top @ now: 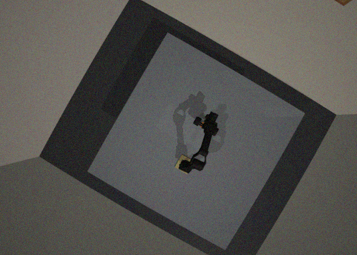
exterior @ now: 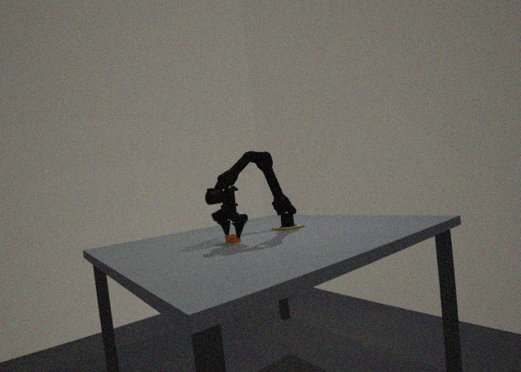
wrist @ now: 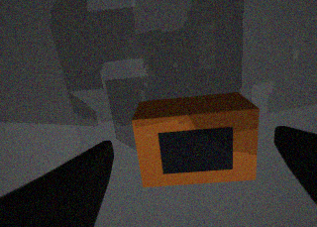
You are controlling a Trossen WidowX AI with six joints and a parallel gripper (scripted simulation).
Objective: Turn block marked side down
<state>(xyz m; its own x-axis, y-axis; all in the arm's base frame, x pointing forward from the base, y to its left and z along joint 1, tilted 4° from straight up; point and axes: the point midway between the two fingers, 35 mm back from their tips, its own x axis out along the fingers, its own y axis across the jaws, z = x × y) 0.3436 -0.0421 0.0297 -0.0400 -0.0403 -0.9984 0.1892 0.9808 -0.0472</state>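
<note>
The orange block is right at my gripper tip.
</note>
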